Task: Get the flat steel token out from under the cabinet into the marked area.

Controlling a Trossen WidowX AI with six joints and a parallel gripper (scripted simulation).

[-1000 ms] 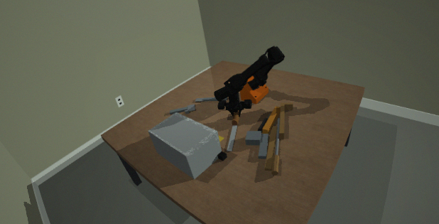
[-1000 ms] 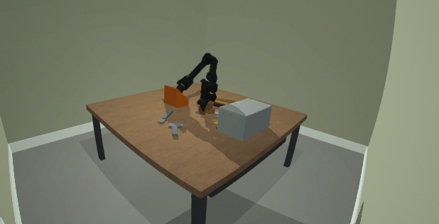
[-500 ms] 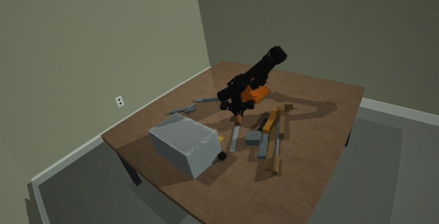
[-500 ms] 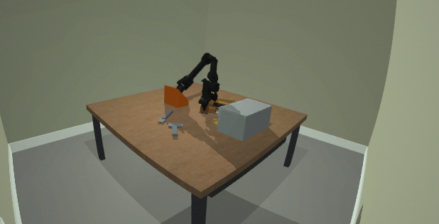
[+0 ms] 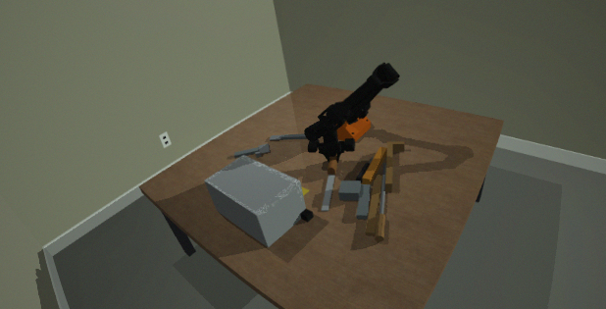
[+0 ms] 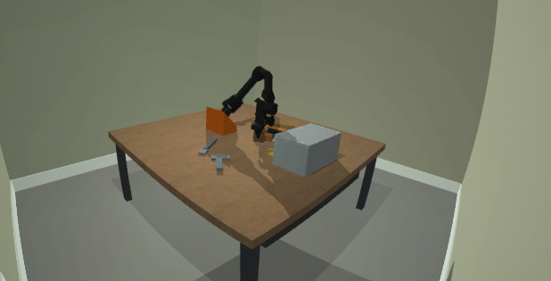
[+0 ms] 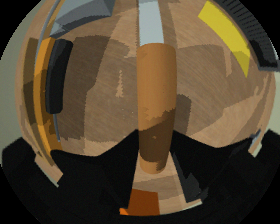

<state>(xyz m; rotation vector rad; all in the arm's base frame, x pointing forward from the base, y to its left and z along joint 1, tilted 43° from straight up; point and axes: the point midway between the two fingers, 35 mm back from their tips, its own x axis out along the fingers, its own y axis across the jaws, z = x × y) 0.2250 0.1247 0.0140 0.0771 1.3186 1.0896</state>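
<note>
Right now my gripper tip is 16 cm to the right of the orange bar, 8 cm past it and 1 cm below it. The rest, counted from my gripper tip: grey block: 18 cm to the left, 10 cm ahead, 1 cm above; then wooden stick: 28 cm to the left, 9 cm ahead; then grey t-piece: 38 cm to the right, 14 cm ahead.
</note>
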